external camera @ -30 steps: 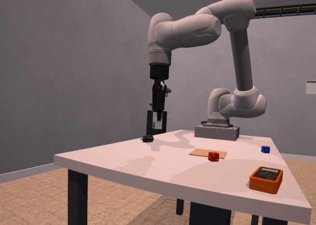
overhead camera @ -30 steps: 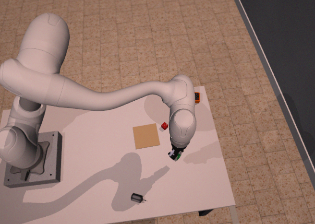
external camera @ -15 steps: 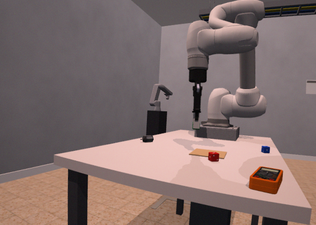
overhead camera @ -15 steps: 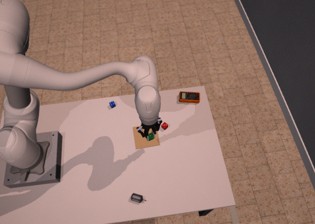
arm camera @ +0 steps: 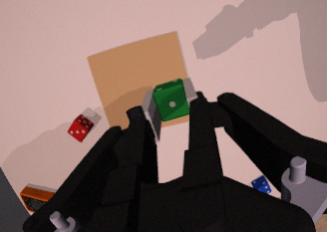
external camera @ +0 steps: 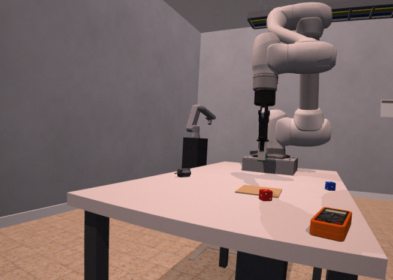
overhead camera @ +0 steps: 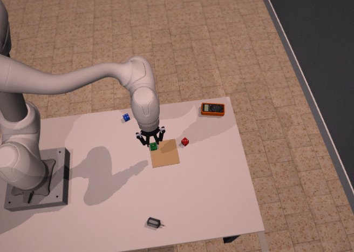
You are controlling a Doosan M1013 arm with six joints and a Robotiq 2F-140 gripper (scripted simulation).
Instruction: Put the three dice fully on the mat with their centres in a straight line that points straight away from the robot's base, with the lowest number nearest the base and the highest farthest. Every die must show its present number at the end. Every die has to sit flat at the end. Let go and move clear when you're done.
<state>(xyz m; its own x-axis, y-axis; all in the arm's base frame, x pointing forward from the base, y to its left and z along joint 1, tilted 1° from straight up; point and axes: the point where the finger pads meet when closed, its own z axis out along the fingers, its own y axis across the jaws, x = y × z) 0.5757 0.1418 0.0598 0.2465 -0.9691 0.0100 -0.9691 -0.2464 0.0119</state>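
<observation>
Right now my hand is 140 mm above the tan mat, 50 mm short of it and 20 mm to the right of it. Round my hand: red die 160 mm ahead, 120 mm below, 70 mm to the left; green die 20 mm below; blue die 220 mm to the left, 170 mm behind, 120 mm below.
</observation>
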